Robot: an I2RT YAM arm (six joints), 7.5 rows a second.
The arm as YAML. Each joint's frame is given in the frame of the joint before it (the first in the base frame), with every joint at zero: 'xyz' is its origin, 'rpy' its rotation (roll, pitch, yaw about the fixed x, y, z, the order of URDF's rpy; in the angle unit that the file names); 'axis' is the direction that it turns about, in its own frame. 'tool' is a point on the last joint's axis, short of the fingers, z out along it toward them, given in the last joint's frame.
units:
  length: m
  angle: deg
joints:
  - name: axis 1
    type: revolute
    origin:
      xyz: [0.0, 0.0, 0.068]
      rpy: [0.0, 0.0, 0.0]
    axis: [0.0, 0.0, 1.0]
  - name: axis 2
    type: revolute
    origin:
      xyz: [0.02, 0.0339, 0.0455]
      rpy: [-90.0, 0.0, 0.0]
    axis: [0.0, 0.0, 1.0]
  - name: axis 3
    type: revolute
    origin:
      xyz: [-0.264, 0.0, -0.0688]
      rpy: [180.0, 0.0, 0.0]
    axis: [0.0, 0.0, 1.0]
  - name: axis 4
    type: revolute
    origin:
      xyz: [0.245, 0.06, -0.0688]
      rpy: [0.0, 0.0, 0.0]
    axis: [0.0, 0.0, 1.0]
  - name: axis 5
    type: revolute
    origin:
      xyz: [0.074, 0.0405, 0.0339]
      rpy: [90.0, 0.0, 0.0]
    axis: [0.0, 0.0, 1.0]
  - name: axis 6
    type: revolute
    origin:
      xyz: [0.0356, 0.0, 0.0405]
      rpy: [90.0, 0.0, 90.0]
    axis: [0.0, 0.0, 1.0]
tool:
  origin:
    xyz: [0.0, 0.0, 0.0]
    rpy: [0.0, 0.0, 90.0]
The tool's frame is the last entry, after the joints.
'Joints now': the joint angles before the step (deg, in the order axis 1, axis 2, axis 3, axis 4, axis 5, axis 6). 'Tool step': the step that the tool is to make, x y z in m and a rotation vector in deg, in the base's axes. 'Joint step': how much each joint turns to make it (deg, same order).
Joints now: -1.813, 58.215, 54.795, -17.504, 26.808, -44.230
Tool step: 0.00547, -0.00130, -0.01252, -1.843, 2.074, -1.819
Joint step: 0.052, 1.283, -1.792, 1.636, 2.443, -1.226
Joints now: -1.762, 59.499, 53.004, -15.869, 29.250, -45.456
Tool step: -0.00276, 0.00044, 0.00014, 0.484, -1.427, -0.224
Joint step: 0.103, -0.874, -0.787, 0.983, 0.108, 0.700
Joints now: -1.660, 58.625, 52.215, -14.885, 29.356, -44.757
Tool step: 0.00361, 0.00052, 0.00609, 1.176, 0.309, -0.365
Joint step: 0.160, 1.255, 2.386, -2.193, 0.053, 1.467
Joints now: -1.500, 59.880, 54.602, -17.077, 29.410, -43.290
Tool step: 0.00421, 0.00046, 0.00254, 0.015, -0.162, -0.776
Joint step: 0.260, 1.110, 1.117, -0.083, 0.951, 0.475
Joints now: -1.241, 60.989, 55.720, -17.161, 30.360, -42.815
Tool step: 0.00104, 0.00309, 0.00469, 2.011, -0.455, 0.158
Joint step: 0.710, 0.503, 1.637, -1.918, -0.274, 2.400
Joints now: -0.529, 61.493, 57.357, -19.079, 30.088, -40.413
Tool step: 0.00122, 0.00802, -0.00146, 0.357, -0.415, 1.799
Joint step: 1.913, 0.052, -0.388, 0.644, -0.034, 0.428
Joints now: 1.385, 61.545, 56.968, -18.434, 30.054, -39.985
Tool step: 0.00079, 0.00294, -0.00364, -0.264, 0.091, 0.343
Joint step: 0.758, 0.060, -0.800, 0.806, 0.484, -0.090
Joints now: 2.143, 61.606, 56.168, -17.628, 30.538, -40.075
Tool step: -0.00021, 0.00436, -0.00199, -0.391, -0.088, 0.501
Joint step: 1.135, -0.132, -0.597, 0.603, 0.738, -0.135
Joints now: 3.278, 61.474, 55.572, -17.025, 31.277, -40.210
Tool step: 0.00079, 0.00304, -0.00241, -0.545, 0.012, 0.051
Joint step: 0.828, 0.136, -0.541, 0.752, 0.927, -0.233
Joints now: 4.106, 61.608, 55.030, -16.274, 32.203, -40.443
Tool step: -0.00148, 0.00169, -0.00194, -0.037, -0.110, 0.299
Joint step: 0.449, -0.412, -0.690, 0.374, 0.155, 0.019
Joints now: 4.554, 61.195, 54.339, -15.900, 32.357, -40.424
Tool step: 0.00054, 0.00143, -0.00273, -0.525, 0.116, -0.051
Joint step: 0.408, 0.084, -0.613, 0.728, 0.622, -0.352
